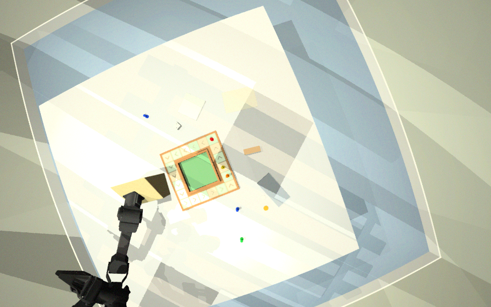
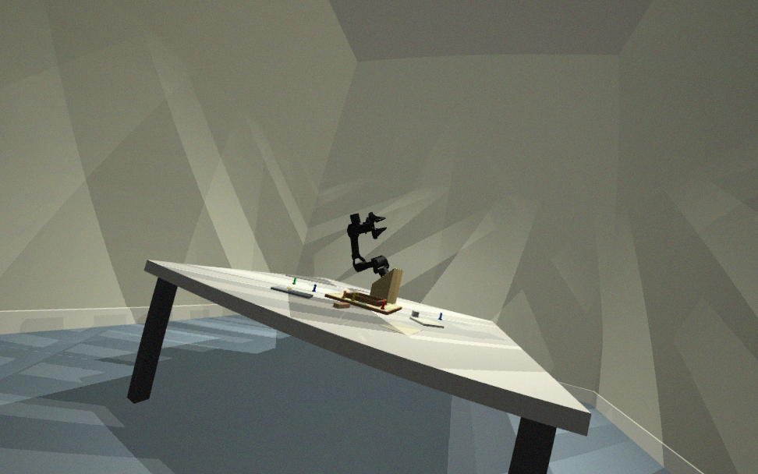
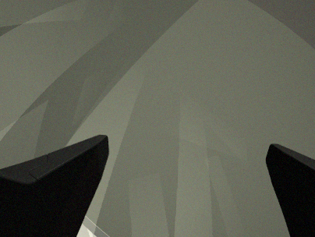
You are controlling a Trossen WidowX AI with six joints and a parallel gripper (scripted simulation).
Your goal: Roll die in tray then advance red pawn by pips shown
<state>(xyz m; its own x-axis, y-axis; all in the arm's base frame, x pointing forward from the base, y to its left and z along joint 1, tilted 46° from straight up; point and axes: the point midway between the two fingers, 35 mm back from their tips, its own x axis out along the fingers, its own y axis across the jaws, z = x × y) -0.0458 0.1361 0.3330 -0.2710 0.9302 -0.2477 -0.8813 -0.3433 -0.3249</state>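
The white die is 350 mm ahead of my gripper tip, 340 mm to the left of it and 450 mm below it. The rest, counted from my gripper tip: yellow pawn 470 mm ahead, 90 mm to the left, 440 mm below; orange pawn 480 mm ahead, 50 mm to the left, 440 mm below; green tray 360 mm ahead, 110 mm to the left, 460 mm below.
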